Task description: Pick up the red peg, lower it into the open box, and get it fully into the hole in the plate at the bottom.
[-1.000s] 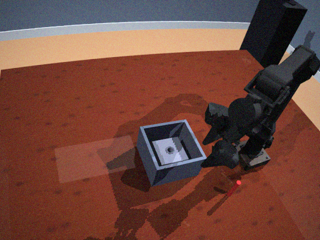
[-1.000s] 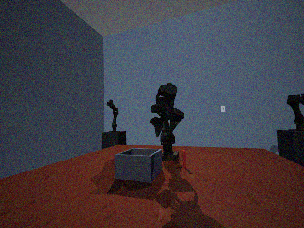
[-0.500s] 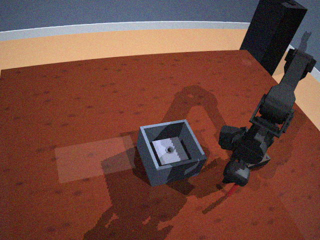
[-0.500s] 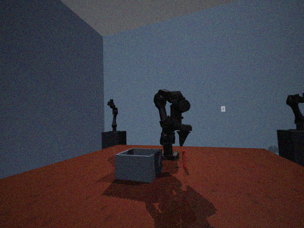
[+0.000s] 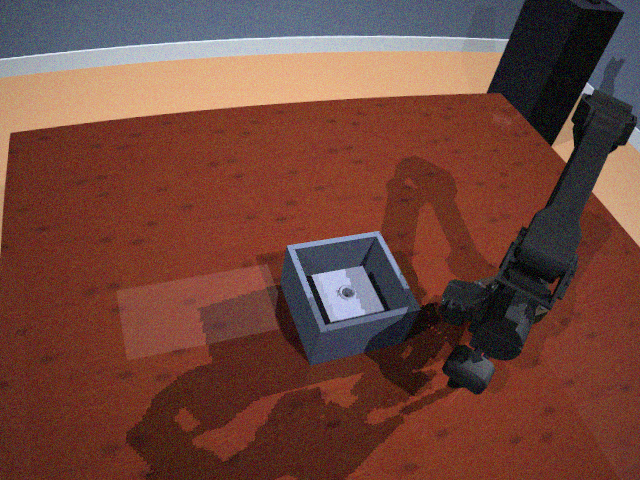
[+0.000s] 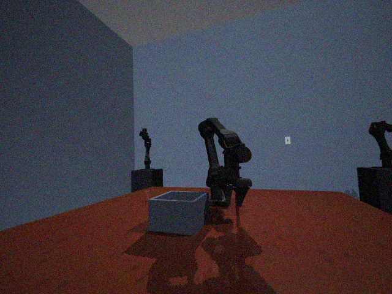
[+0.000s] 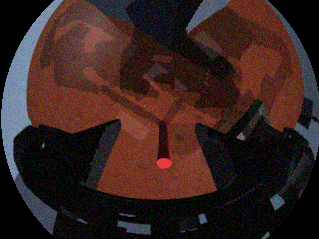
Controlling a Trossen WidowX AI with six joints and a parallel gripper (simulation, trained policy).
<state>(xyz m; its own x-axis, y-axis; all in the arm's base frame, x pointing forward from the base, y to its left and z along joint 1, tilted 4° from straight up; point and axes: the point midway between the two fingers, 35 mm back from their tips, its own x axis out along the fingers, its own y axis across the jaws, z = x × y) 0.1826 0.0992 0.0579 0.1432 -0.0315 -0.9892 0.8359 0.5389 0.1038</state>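
Now: the red peg 2 cm behind my gripper tip and 1 cm to the left of it. The rest, counted from my gripper tip: plate: 17 cm to the right, 12 cm ahead; then grey box: 17 cm to the right, 12 cm ahead, 2 cm below.
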